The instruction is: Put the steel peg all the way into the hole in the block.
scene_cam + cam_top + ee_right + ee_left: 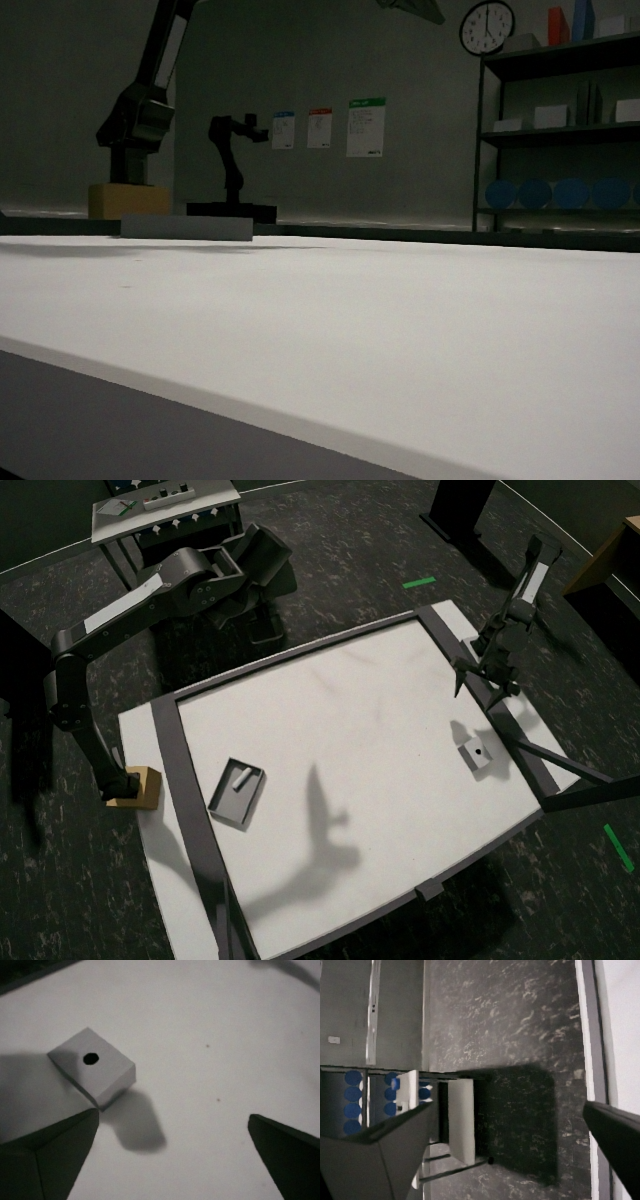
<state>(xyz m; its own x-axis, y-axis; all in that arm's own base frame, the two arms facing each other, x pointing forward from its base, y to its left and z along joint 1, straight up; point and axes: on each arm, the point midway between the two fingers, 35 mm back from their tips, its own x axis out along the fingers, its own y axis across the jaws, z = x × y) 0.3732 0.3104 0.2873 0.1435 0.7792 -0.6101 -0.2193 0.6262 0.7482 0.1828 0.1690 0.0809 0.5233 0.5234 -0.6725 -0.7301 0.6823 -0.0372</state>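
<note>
My left hand is 35 cm above the shallow grey tray, 25 cm past it and 21 cm to the right of it. The rest, counted from my left hand: steel peg: 35 cm below, 23 cm behind, 19 cm to the left; grey block: 43 cm behind, 41 cm to the right, 33 cm below.
</note>
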